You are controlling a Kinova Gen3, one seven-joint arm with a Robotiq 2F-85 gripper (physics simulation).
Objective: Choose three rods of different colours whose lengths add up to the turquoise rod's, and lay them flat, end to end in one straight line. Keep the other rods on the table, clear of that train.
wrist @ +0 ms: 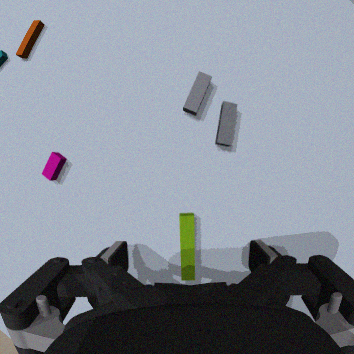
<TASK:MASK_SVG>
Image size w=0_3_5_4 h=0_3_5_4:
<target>my gripper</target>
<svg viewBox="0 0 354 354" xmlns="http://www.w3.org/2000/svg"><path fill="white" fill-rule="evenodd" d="M354 354L354 279L327 256L320 254L311 255L308 258L308 263L296 263L295 257L281 255L276 249L266 245L261 239L250 240L248 267L251 272L237 284L231 283L226 285L224 281L193 285L154 282L154 285L144 285L127 272L127 242L116 240L111 246L103 248L95 257L83 258L81 265L69 265L69 261L65 257L48 259L0 302L1 317L18 354ZM87 296L92 309L73 316L66 324L63 324L62 321L75 301L75 297ZM290 295L301 295L301 299L314 321L304 312L285 306Z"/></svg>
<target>lime green rod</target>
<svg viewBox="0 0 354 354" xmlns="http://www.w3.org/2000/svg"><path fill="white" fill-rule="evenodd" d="M179 213L181 280L194 280L193 212Z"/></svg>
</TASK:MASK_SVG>
